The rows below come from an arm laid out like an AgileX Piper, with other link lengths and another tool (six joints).
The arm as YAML. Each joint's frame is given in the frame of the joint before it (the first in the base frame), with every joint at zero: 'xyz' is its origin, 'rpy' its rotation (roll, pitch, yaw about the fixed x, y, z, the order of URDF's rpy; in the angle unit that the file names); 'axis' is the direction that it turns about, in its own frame. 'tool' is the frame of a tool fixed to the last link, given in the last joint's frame.
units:
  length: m
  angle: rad
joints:
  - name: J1
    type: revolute
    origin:
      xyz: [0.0, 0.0, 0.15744]
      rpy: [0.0, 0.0, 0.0]
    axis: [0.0, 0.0, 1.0]
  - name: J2
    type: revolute
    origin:
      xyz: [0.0, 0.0, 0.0]
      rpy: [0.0, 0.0, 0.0]
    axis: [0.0, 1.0, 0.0]
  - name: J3
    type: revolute
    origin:
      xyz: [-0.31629, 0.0, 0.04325]
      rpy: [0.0, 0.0, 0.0]
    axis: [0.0, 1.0, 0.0]
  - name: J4
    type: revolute
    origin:
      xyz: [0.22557, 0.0, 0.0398]
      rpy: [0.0, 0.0, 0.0]
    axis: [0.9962, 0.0, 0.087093]
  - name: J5
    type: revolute
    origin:
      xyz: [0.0, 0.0, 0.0]
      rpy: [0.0, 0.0, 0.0]
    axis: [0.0, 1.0, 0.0]
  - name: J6
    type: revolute
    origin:
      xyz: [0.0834, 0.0, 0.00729]
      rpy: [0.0, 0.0, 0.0]
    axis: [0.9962, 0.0, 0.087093]
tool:
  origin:
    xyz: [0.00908, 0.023, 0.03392]
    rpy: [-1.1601, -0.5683, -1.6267]
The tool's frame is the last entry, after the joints.
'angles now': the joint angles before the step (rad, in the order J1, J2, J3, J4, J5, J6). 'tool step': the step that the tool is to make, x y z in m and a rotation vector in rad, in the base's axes. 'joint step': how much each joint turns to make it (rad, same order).
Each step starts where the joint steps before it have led.
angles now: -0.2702, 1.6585, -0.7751, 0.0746, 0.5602, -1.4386
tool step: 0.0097, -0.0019, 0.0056, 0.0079, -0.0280, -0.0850
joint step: -0.0002, 0.0000, -0.0273, -0.0086, -0.0011, 0.0933
